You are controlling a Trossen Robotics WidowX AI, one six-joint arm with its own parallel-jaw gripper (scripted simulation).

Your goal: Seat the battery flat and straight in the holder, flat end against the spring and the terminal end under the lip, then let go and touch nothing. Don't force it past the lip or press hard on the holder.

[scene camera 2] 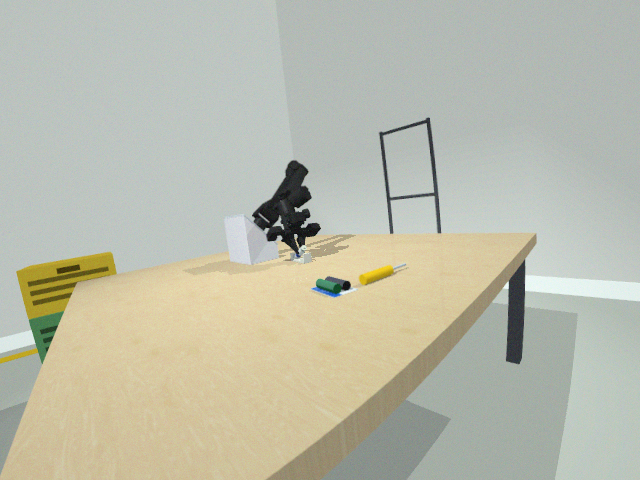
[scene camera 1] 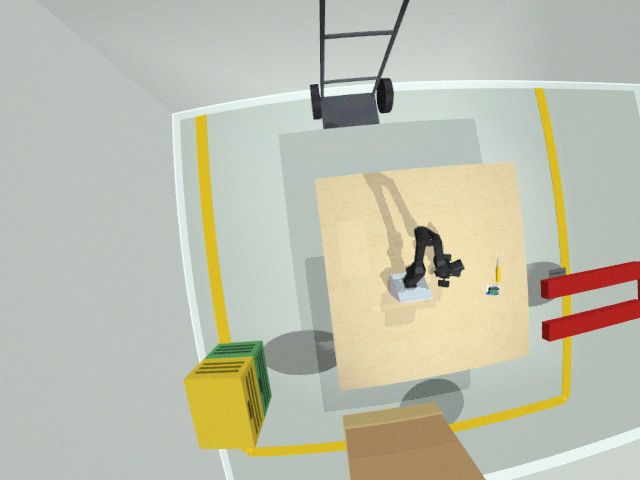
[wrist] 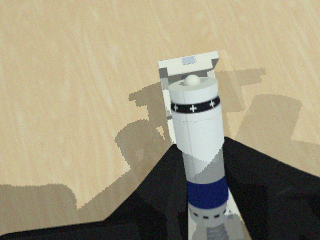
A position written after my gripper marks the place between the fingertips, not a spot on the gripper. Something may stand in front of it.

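Note:
My gripper (scene camera 2: 301,253) (wrist: 199,149) is visible to me in scene camera 2 and in the wrist view, and there's a battery (wrist: 195,106) that I can see too.

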